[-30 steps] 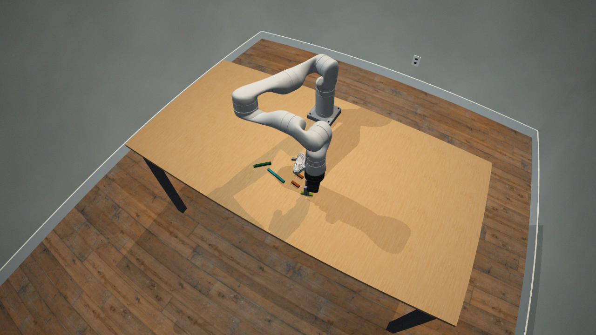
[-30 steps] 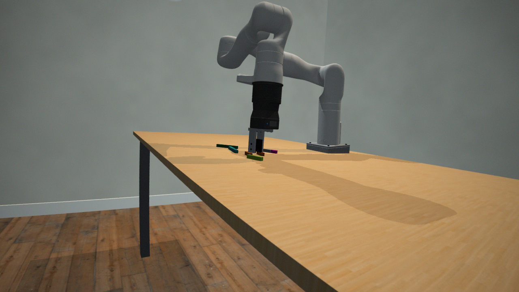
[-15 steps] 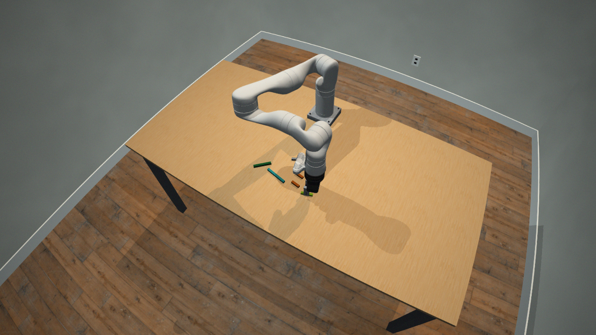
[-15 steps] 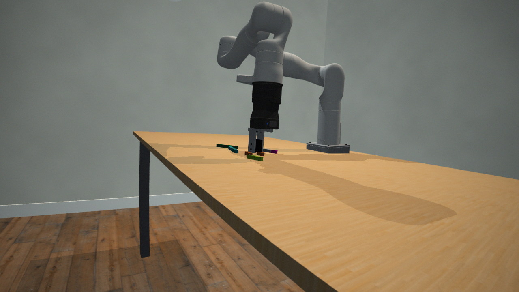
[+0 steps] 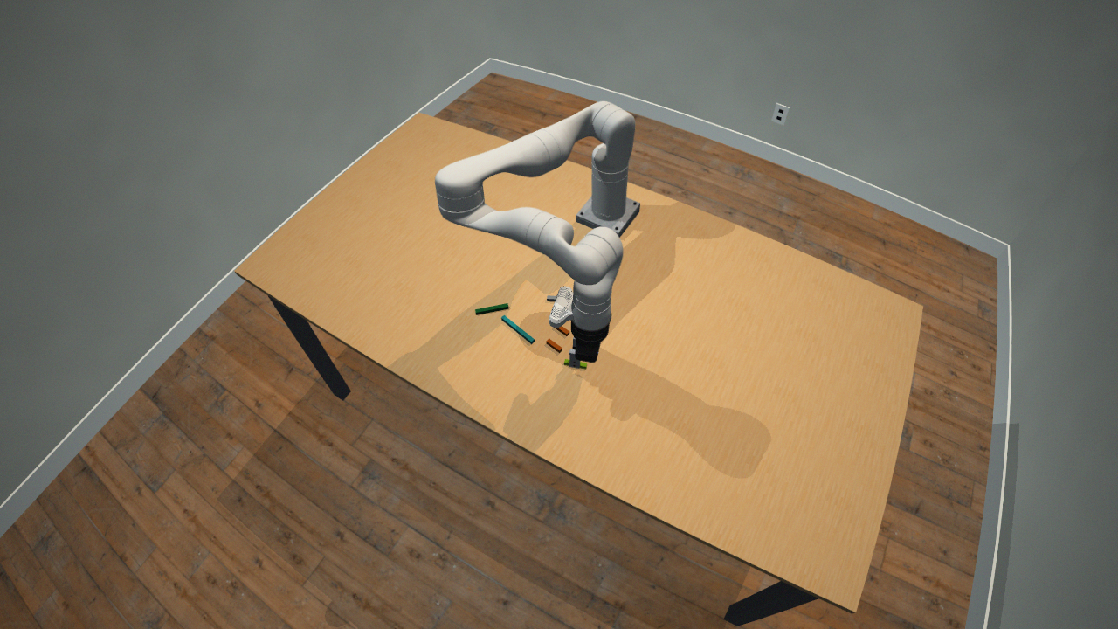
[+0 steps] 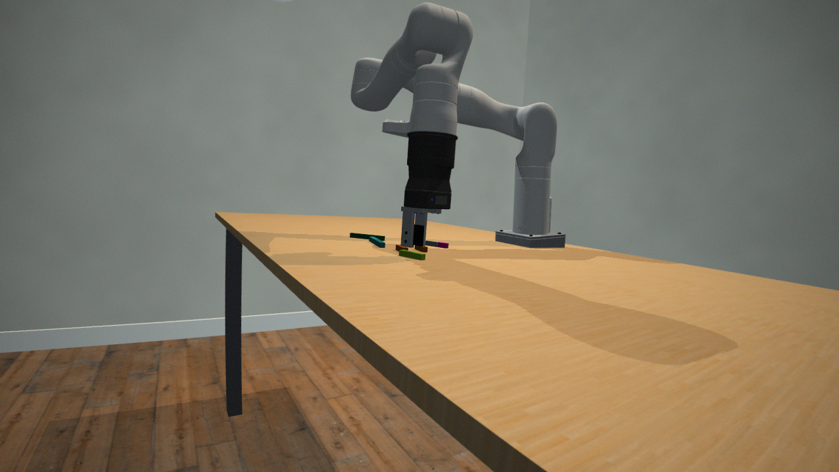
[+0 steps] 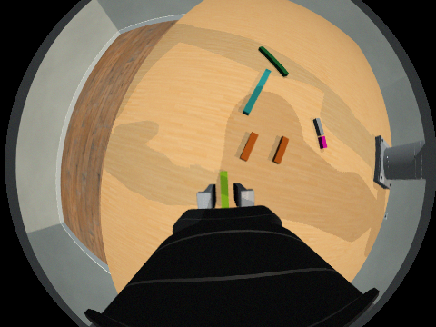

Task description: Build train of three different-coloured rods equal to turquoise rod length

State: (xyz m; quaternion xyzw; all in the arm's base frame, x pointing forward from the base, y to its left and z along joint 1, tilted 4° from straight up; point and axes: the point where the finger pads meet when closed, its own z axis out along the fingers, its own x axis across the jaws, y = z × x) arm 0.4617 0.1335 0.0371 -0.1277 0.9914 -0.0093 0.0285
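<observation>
My gripper is now 3 cm above the lime rod. The rest, counted from my hand: grey rod (14 cm behind, 13 cm to the right, 3 cm below); turquoise rod (16 cm to the right, 3 cm below, 2 cm behind); magenta rod (15 cm behind, 11 cm to the right, 3 cm below).
</observation>
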